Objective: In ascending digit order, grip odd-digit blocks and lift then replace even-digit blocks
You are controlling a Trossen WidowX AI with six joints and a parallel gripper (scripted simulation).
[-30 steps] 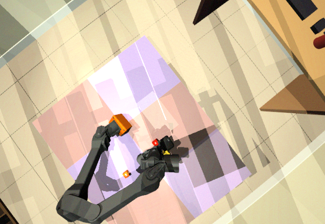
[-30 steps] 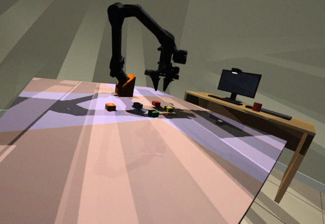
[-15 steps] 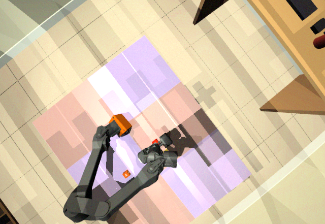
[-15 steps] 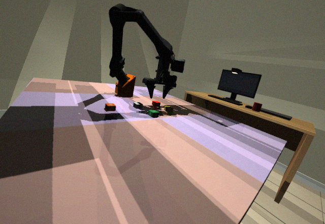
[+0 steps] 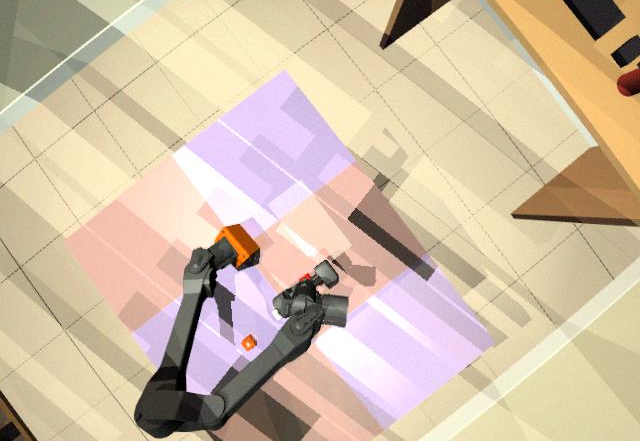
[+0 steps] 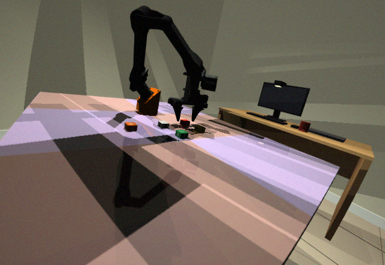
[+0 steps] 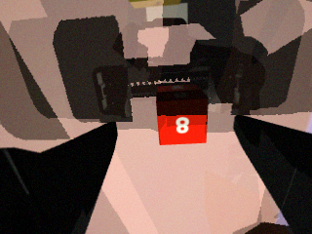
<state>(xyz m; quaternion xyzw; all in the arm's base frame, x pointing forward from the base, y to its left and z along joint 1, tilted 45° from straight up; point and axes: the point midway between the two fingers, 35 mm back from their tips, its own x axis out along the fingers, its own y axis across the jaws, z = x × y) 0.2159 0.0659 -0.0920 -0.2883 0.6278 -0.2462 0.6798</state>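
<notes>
The red block lies right at my gripper tip. Round my gripper tip: green block 14 cm ahead, 11 cm to the right; then yellow block 9 cm ahead, 1 cm to the left; then white block 13 cm to the right, 3 cm ahead.
</notes>
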